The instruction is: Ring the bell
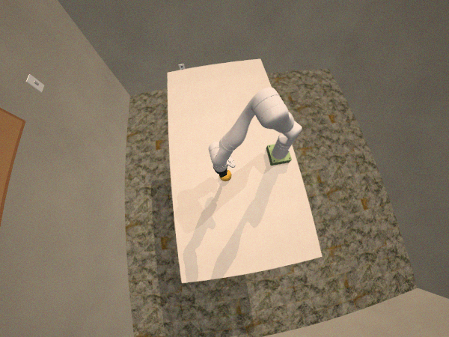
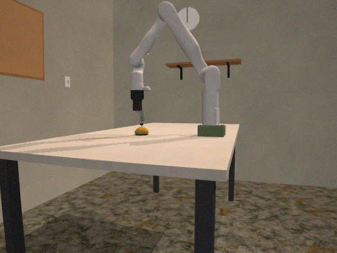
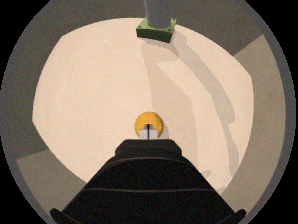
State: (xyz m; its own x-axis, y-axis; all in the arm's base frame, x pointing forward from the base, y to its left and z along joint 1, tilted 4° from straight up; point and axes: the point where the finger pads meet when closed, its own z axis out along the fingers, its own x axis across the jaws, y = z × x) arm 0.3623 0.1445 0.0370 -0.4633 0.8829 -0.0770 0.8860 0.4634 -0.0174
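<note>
Now: hand 40 mm above the dark bell button. From my hand the other things lie so: bell 50 mm below.
</note>
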